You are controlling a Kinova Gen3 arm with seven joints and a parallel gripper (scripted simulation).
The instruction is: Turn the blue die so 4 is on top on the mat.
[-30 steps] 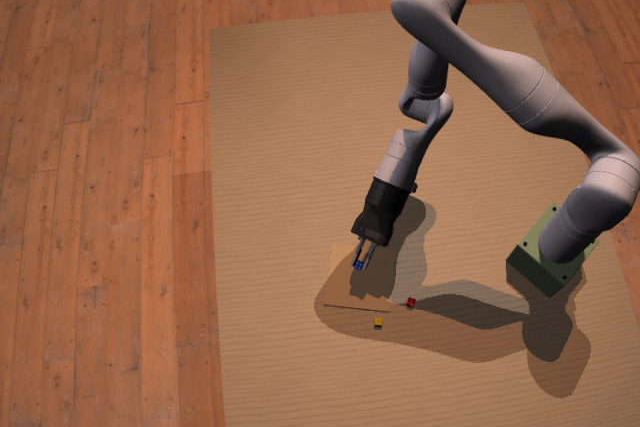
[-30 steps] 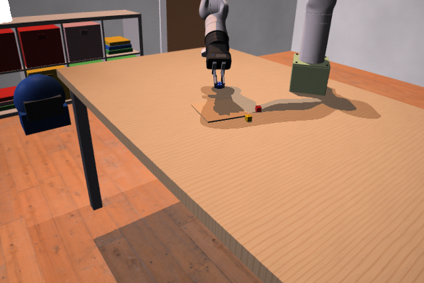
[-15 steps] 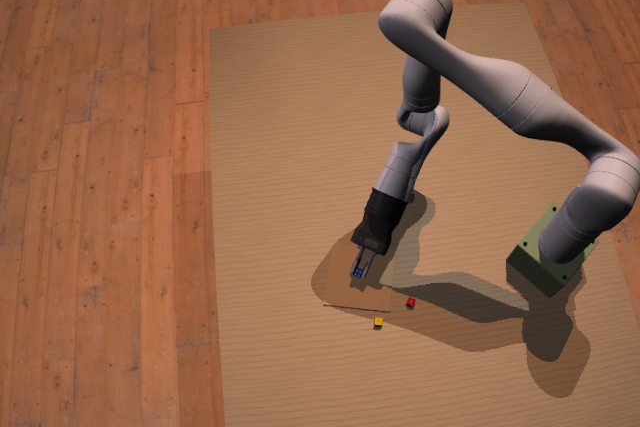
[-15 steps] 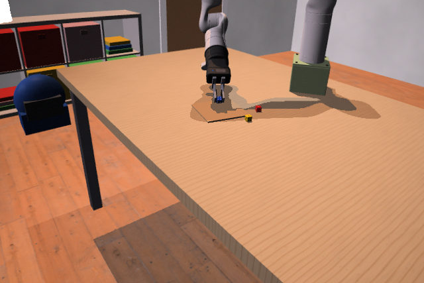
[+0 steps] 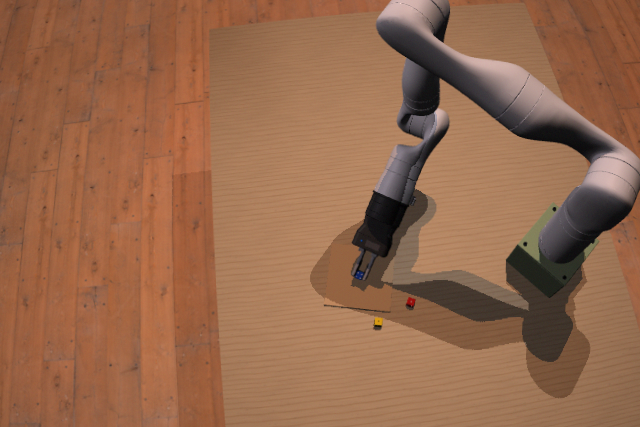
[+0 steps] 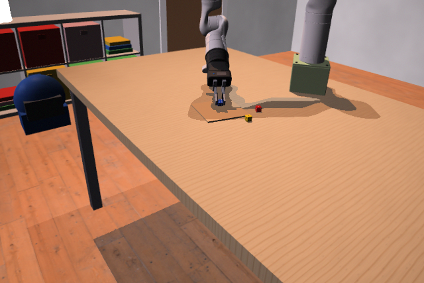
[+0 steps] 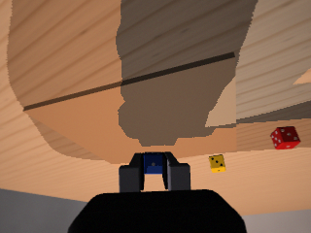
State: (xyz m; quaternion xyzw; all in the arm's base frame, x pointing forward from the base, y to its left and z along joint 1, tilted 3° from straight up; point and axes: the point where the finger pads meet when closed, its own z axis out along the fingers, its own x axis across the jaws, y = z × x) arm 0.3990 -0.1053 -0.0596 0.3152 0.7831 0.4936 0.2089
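Right now my hand is 1 cm short of the blue die, 1 cm to the right of it and 1 cm above it. From my hand the other things lie so: yellow die (11 cm to the left, 3 cm below); then tan mat (3 cm below); then red die (8 cm behind, 9 cm to the left, 3 cm below).
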